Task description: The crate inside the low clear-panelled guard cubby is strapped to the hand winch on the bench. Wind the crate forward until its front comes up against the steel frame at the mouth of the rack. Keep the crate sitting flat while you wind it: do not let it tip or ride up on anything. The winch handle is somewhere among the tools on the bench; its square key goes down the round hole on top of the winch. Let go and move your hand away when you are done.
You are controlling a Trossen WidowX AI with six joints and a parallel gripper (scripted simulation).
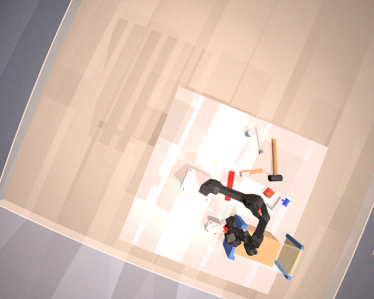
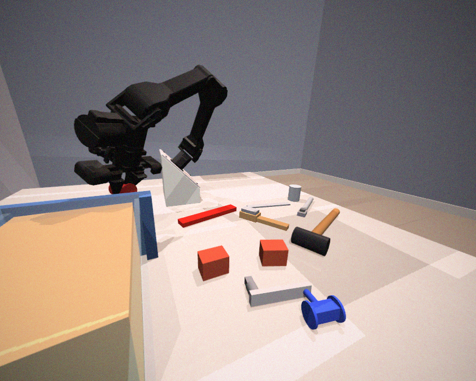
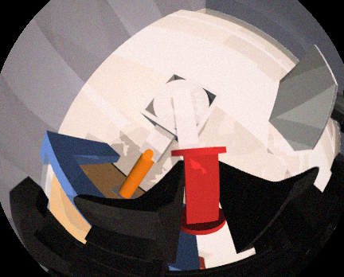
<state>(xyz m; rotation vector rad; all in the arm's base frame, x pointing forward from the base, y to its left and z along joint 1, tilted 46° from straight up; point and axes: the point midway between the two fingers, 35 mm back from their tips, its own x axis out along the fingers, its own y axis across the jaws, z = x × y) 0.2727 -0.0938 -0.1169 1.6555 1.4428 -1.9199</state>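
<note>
Now: gripper tip 110 mm short of the blue steel frame, 50 mm to the left of it and 30 mm above it. From my gripper tip the other things lie so: red knob: 10 mm to the left, 10 mm ahead; winch: 100 mm below, 80 mm to the right, 70 mm behind; winch handle: 30 mm below, 20 mm to the right, 10 mm behind.
</note>
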